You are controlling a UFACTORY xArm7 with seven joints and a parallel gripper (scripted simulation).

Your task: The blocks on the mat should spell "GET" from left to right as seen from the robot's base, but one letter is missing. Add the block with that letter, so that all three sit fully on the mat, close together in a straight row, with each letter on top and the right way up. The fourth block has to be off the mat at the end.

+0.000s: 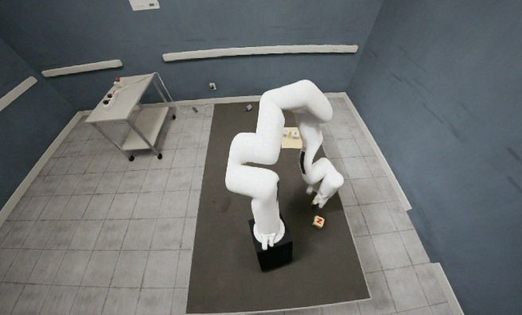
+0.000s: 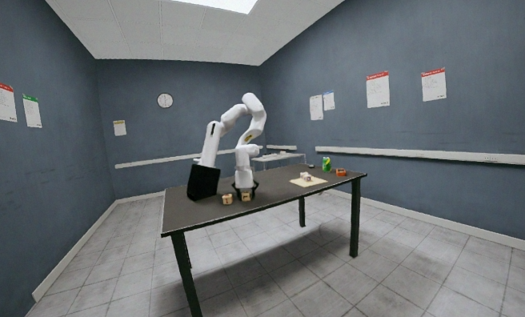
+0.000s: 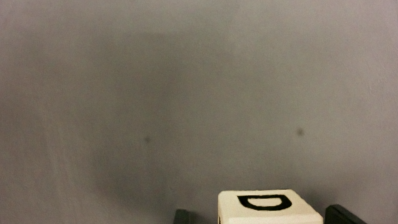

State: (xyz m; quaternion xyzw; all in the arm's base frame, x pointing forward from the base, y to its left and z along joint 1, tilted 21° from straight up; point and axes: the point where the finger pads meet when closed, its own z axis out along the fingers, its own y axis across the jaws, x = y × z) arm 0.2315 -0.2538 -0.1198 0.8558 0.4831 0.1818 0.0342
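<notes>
The T block is right at my hand. Round my hand: N block 11 cm behind, 1 cm to the left; then beige mat 49 cm ahead, 9 cm to the left, 2 cm below; then green can 80 cm ahead, 23 cm to the left, 4 cm above.
</notes>
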